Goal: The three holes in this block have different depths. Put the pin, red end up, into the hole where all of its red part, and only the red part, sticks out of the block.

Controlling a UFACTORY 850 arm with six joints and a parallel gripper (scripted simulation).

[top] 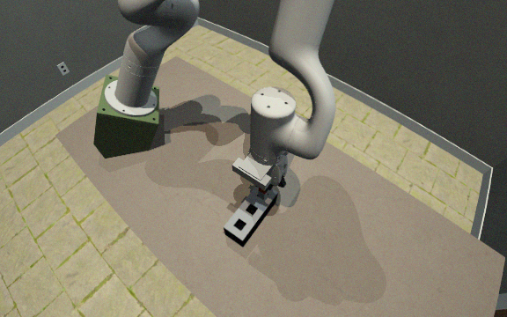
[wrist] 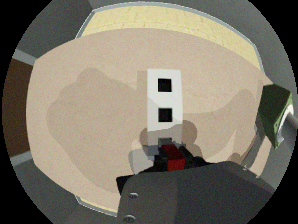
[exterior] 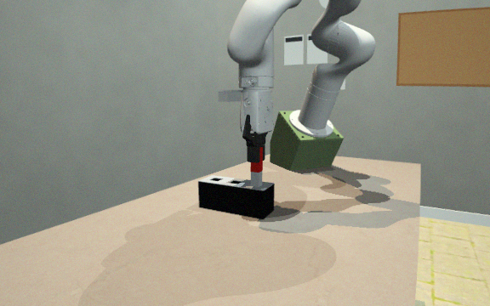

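My hand is 20 mm above the pin. Also, from my hand: black block (10 mm ahead, 60 mm to the right, 120 mm below).
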